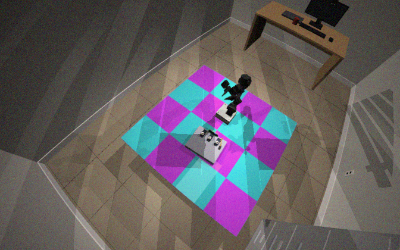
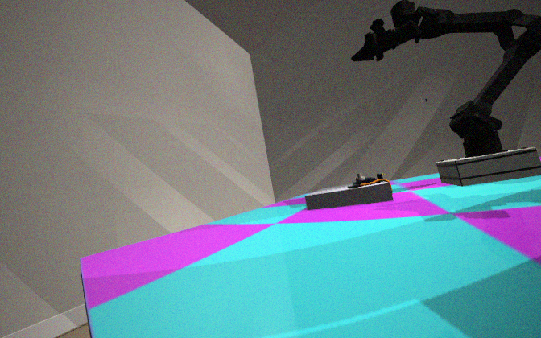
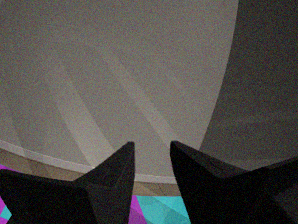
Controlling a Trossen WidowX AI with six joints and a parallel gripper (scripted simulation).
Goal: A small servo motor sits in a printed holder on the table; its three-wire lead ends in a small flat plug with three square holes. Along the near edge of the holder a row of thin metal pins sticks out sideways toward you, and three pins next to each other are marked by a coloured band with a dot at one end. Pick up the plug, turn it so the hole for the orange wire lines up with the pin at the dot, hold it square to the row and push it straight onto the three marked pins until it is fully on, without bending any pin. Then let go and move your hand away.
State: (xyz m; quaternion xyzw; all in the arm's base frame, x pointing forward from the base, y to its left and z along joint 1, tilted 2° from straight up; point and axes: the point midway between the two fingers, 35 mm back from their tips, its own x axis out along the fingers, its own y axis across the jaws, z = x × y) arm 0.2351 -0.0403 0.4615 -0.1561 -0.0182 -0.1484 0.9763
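The blue band lies 470 mm below my gripper tip, 40 mm to the left of it and 30 mm ahead of it. Round my gripper tip: grey holder 520 mm below, 180 mm ahead, 20 mm to the left.
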